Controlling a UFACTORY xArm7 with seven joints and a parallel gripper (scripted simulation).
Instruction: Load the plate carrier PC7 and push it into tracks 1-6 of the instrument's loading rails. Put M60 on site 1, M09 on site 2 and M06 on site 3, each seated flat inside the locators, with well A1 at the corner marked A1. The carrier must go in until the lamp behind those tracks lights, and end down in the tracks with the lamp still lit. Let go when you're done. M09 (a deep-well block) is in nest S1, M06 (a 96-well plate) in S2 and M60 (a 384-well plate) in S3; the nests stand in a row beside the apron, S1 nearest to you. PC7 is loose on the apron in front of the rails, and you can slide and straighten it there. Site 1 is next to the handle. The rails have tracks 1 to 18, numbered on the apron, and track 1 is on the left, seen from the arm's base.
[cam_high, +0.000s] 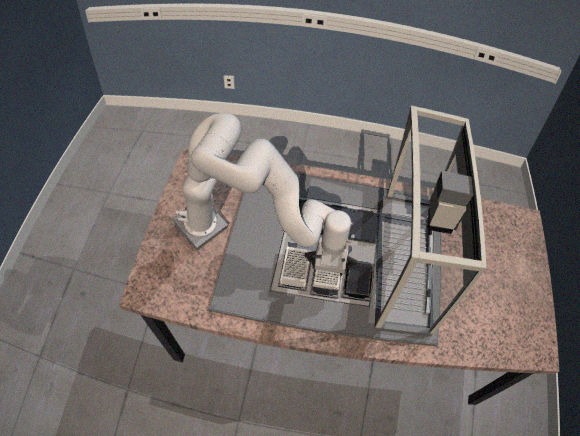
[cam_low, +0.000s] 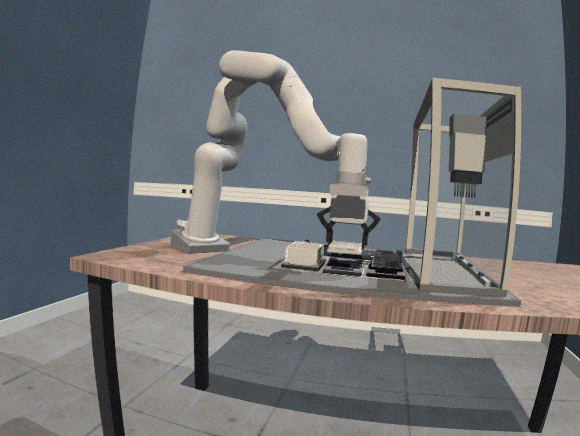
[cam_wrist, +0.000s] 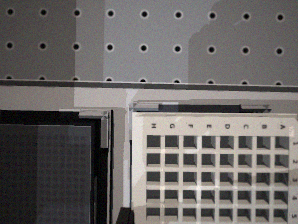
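Right now my hand is 70 mm above the nest S2. Also, from my hand: white deep-well block M09: 110 mm behind, 40 mm below, 30 mm to the left; then dark 384-well plate M60: 110 mm ahead, 50 mm below, 10 mm to the right; then white 96-well plate M06: 10 mm below.
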